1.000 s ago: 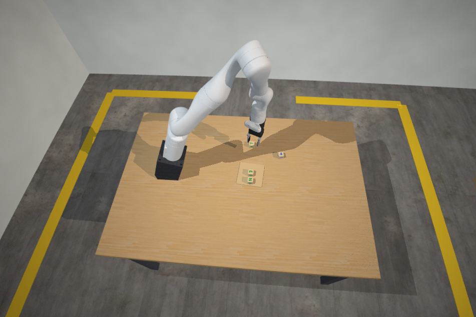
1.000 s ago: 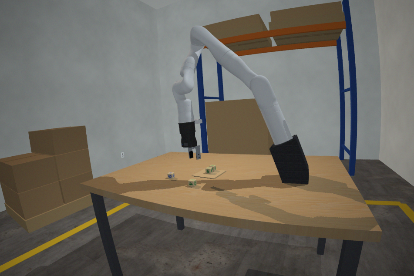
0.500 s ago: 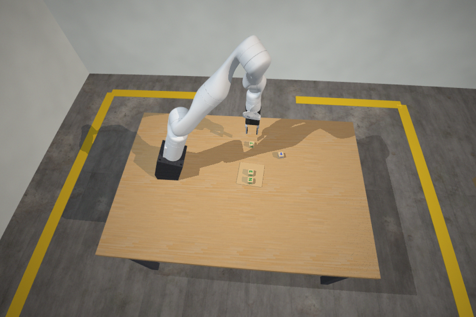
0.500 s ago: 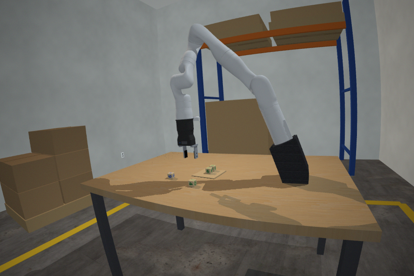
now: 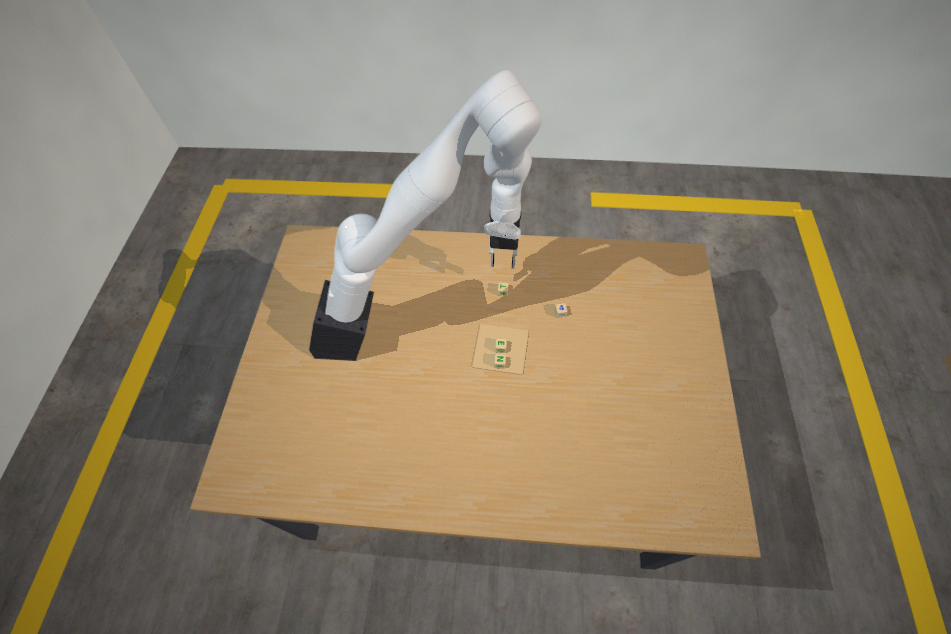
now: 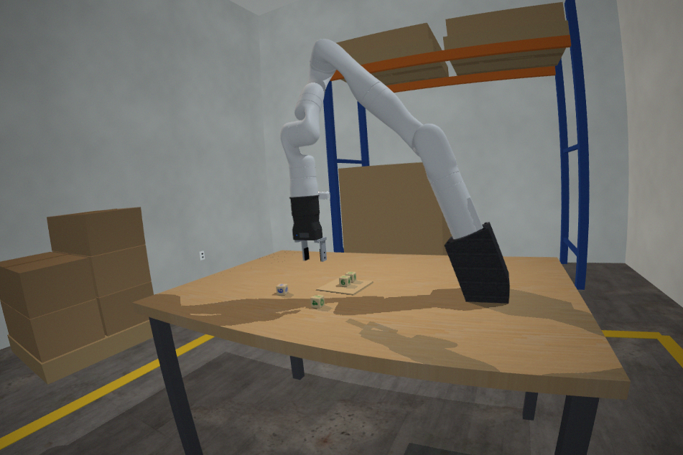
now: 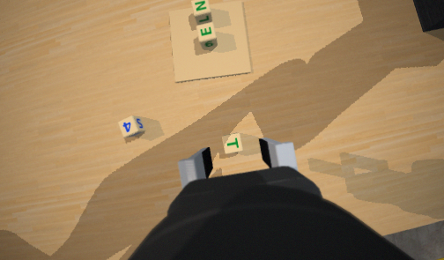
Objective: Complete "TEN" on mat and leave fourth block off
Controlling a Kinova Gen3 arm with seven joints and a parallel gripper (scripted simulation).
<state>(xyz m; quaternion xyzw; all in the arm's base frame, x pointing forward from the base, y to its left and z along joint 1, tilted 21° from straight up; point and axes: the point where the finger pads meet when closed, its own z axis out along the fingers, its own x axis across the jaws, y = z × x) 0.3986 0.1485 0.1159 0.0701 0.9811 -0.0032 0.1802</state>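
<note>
Right now the T block is 14 cm below my hand. From my hand the other things lie so: mat 19 cm to the right, 15 cm below, 2 cm behind; then E block 19 cm to the right, 14 cm below, 2 cm behind.
</note>
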